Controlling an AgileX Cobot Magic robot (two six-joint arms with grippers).
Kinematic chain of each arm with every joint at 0, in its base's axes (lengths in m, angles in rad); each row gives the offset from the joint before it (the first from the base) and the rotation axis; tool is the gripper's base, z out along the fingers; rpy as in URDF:
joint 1: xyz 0 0 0.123 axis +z
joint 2: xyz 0 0 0 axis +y
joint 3: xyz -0.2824 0 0.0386 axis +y
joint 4: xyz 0.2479 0 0.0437 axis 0.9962 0 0.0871
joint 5: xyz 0 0 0 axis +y
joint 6: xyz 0.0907 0 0.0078 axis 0.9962 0 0.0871
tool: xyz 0 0 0 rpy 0 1.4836 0
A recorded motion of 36 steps. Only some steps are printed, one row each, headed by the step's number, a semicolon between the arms.
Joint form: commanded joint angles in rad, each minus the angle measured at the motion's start. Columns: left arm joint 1, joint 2, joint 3, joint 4, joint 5, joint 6; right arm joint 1, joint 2, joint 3, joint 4, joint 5, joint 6.
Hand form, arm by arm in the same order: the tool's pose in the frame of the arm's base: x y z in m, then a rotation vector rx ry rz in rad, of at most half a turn. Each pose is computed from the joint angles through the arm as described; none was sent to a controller.
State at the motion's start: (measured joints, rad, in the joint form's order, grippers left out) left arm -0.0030 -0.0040 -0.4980 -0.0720 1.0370 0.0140; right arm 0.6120 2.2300 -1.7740 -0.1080 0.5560 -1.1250
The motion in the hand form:
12: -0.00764 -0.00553 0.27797 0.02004 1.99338 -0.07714; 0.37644 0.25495 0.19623 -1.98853 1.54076 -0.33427
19: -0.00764 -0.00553 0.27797 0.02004 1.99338 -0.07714; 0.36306 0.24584 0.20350 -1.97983 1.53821 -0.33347
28: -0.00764 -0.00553 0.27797 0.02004 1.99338 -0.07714; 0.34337 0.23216 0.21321 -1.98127 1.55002 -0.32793
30: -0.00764 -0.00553 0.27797 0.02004 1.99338 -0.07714; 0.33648 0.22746 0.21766 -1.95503 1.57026 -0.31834
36: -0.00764 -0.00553 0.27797 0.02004 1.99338 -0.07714; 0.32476 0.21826 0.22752 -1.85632 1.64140 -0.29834
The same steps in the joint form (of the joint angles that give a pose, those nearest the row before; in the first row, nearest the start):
12: 0.0000 -0.0240 0.0030 0.0010 -0.0030 0.0000; -0.0050 -0.1840 0.2600 -0.0200 -0.0820 0.0030
19: 0.0000 -0.0240 0.0030 0.0010 -0.0030 0.0000; -0.0050 -0.2490 0.3390 -0.0220 -0.1040 0.0090
28: 0.0000 -0.0240 0.0030 0.0010 -0.0030 0.0000; -0.0050 -0.3390 0.4380 -0.0220 -0.1040 0.0160
30: 0.0000 -0.0240 0.0030 0.0010 -0.0030 0.0000; -0.0050 -0.3730 0.4720 -0.0220 -0.1100 0.0420
36: 0.0000 -0.0240 0.0030 0.0010 -0.0030 0.0000; -0.0050 -0.4380 0.5310 -0.0500 -0.1270 0.1590

